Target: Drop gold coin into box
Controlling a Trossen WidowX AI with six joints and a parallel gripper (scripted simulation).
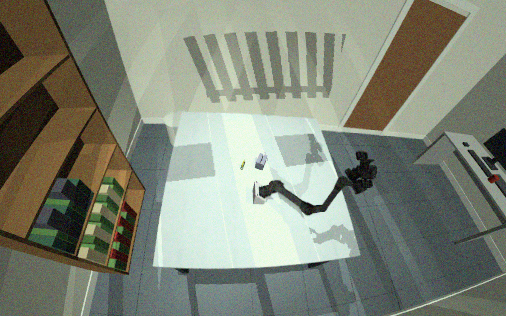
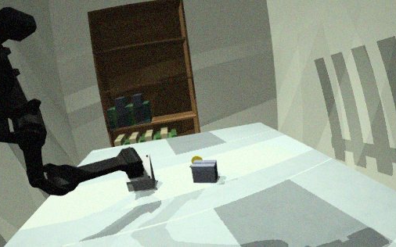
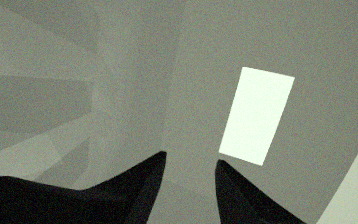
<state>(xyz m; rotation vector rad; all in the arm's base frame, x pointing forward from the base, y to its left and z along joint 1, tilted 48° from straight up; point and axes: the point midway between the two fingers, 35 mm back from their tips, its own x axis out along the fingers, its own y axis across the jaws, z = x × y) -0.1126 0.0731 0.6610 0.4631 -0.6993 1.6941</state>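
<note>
Right now the gold coin is 40 cm ahead of my gripper tip, 55 cm to the left of it and 58 cm below it.
</note>
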